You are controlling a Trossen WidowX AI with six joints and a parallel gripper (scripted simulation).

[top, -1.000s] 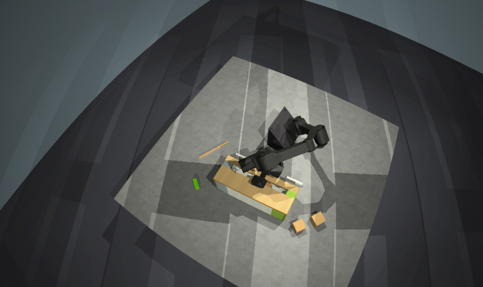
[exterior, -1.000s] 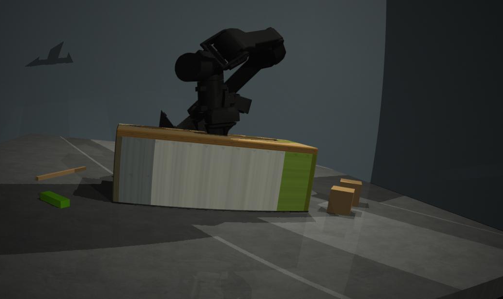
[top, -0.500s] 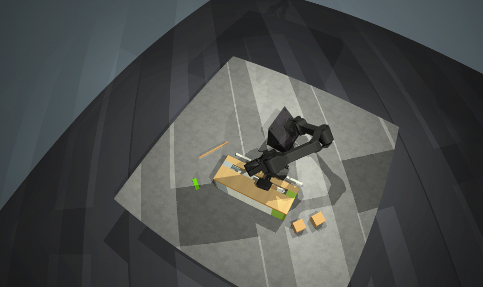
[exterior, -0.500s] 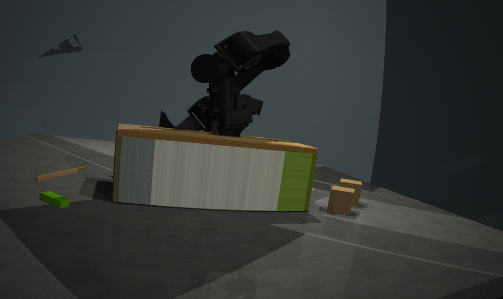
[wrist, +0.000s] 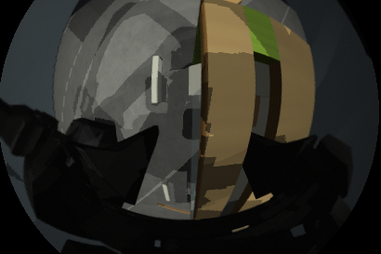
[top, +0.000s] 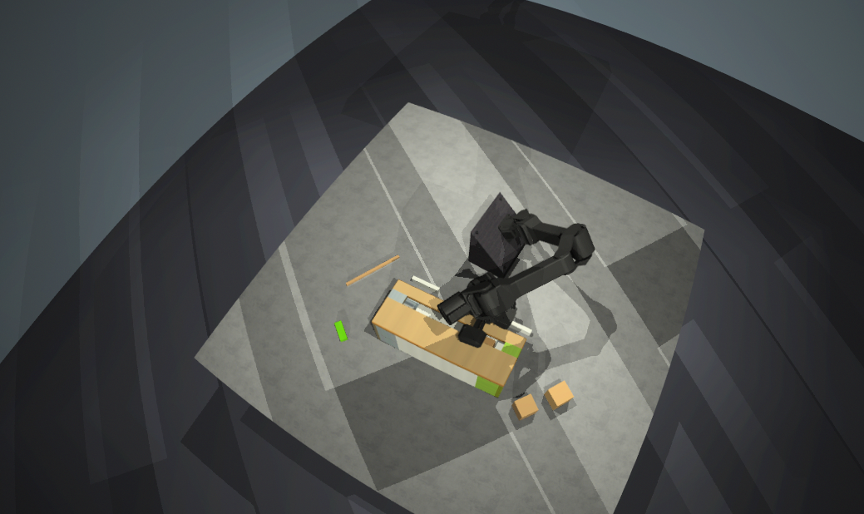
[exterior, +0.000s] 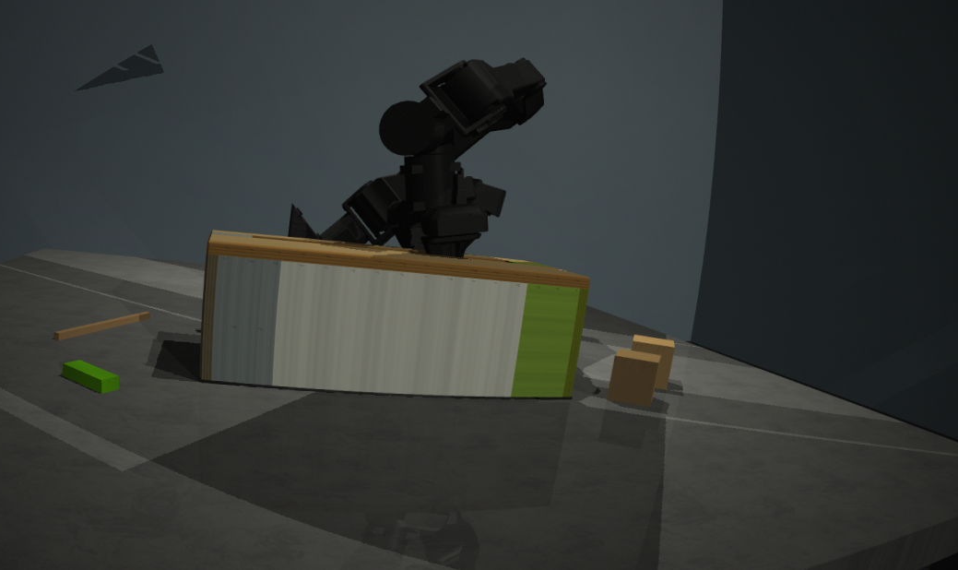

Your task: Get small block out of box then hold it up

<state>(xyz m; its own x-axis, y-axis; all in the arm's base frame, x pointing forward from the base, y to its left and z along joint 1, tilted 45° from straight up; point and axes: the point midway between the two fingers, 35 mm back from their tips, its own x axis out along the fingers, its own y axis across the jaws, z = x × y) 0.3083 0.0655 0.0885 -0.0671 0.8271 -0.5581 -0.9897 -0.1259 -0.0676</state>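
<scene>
The tan block is 50 mm ahead of my gripper tip and 30 mm to the left of it. Also, from my gripper tip: thin wooden stick (400 mm to the right, 80 mm below, 10 mm ahead); then box (70 mm to the right, 50 mm ahead, 20 mm below).
</scene>
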